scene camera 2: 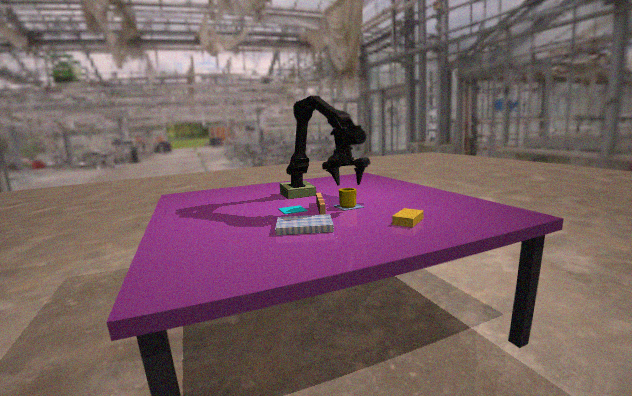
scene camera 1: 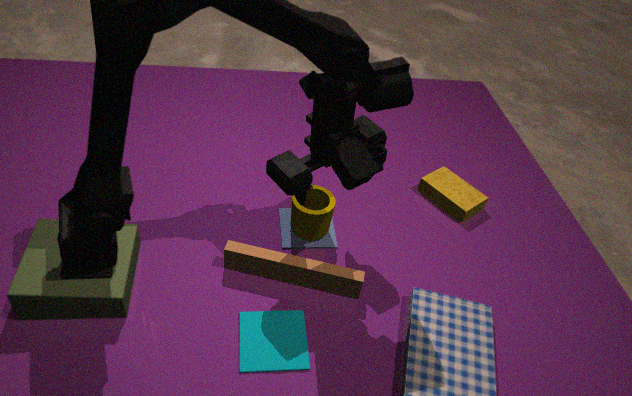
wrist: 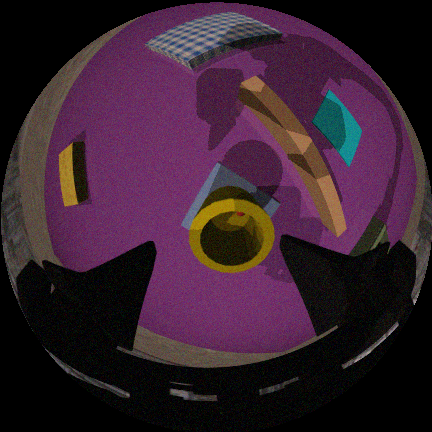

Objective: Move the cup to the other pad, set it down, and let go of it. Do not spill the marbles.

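Seen in the pictures: gripper, fingertip midpoint: (scene camera 2: 348, 185) (scene camera 1: 323, 191) (wrist: 218, 245); arm's base, link origin: (scene camera 2: 297, 185) (scene camera 1: 89, 260).
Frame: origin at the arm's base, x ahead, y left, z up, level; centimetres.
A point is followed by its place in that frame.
Note:
The yellow cup (scene camera 1: 312, 222) @[x 32.8, y 4.2, z 0.4 cm] (scene camera 2: 347, 198) @[x 36.3, y 5.7, z -0.6 cm] (wrist: 231, 205) @[x 35.0, y 4.9, z 2.3 cm] stands upright on the blue-grey pad (scene camera 1: 287, 239) @[x 29.4, y 5.5, z -4.5 cm] (scene camera 2: 359, 206) @[x 36.6, y 11.1, z -4.6 cm] (wrist: 202, 195) @[x 37.2, y 7.3, z -4.5 cm]. A red marble (wrist: 240, 214) @[x 32.5, y 6.9, z -2.9 cm] shows inside it in the wrist view; the rest of the cup's inside is dark. The other pad, cyan (scene camera 1: 250, 345) @[x 21.2, y -13.4, z -4.6 cm] (scene camera 2: 292, 210) @[x 26.1, y -13.6, z -4.6 cm] (wrist: 353, 135) @[x 21.3, y -13.6, z -4.5 cm], lies flat beyond the wooden bar, with a shadow over part of it. My gripper (scene camera 1: 326, 194) @[x 34.8, y 7.2, z 4.3 cm] (scene camera 2: 349, 184) @[x 34.8, y 7.2, z 4.3 cm] (wrist: 218, 245) @[x 34.8, y 7.2, z 4.3 cm] is open and empty, pointing down. Its fingertips are just above the cup's rim in scene camera 2, one to each side of the cup.
A wooden bar (scene camera 1: 292, 270) @[x 28.5, y -3.3, z -1.7 cm] (scene camera 2: 320, 202) @[x 35.6, y -5.9, z -0.6 cm] (wrist: 300, 142) @[x 31.4, y -3.0, z -0.6 cm] lies between the two pads. A yellow sponge-like block (scene camera 1: 452, 192) @[x 61.3, y 11.9, z -1.9 cm] (scene camera 2: 407, 217) @[x 66.1, y 9.3, z -1.9 cm] (wrist: 66, 175) @[x 61.8, y 12.8, z -1.9 cm] and a blue-and-white checked block (scene camera 1: 460, 340) @[x 50.0, y -17.8, z -2.4 cm] (scene camera 2: 304, 225) @[x 53.2, y -20.7, z -2.4 cm] (wrist: 215, 37) @[x 46.0, y -14.5, z -2.4 cm] lie farther off. The arm stands on a green base block (scene camera 1: 30, 285) @[x -6.6, y -4.1, z 0.6 cm] (scene camera 2: 286, 190) @[x 1.9, y -6.3, z -1.2 cm].

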